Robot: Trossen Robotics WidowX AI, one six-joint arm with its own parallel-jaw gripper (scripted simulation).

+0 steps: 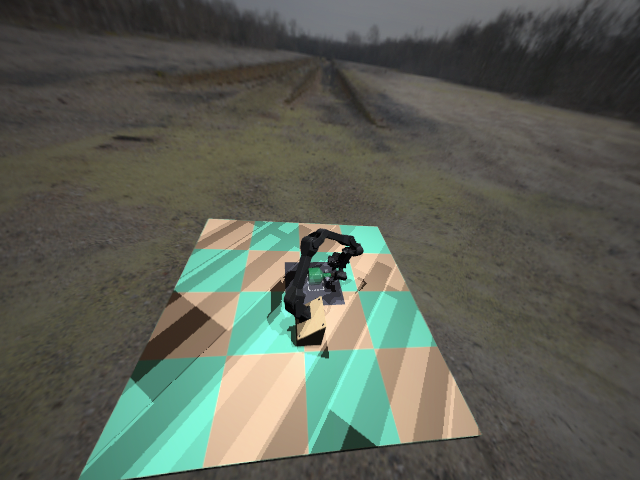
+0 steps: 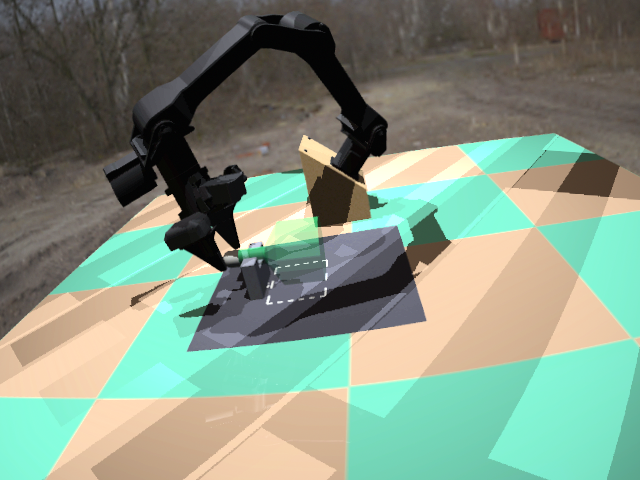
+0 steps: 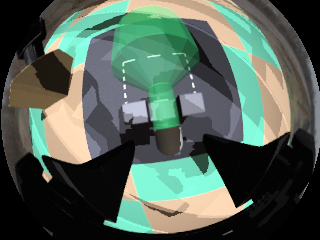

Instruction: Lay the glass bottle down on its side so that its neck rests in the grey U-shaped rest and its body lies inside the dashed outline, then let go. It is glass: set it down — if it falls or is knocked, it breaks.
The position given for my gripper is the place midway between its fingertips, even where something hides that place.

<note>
My gripper (image 2: pixel 231 259) is open, holding nothing. I also see a green glass bottle (image 3: pixel 153 53) and a dark mat (image 2: pixel 370 285).
My gripper shows as well in image 3 (image 3: pixel 169 142). The dark mat also shows in image 1 (image 1: pixel 332 295) and in image 3 (image 3: pixel 104 127).
</note>
